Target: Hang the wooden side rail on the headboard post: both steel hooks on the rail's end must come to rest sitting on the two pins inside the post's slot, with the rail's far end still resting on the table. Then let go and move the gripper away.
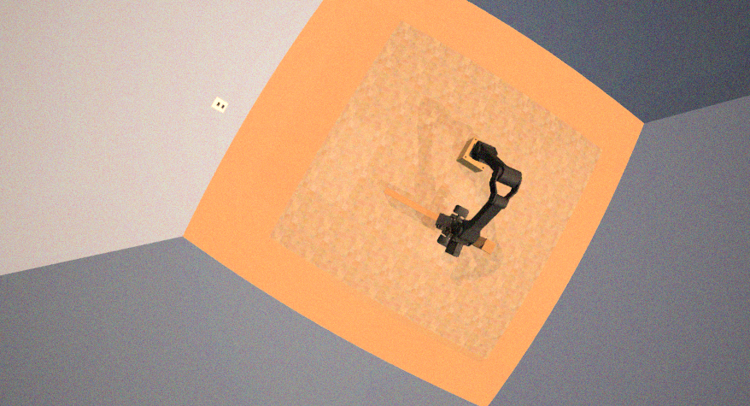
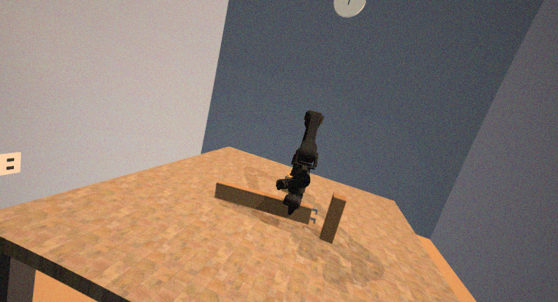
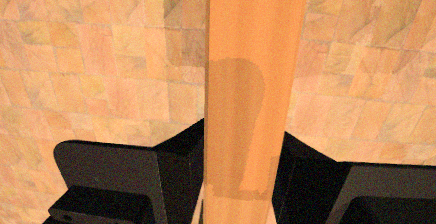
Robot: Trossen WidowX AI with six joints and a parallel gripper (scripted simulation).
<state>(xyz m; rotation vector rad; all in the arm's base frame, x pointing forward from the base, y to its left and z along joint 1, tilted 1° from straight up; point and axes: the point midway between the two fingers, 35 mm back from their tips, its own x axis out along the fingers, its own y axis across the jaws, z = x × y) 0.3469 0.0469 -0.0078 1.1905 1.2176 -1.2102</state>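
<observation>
Right now my gripper tip is 160 mm to the right of the headboard post and 40 mm below it.
</observation>
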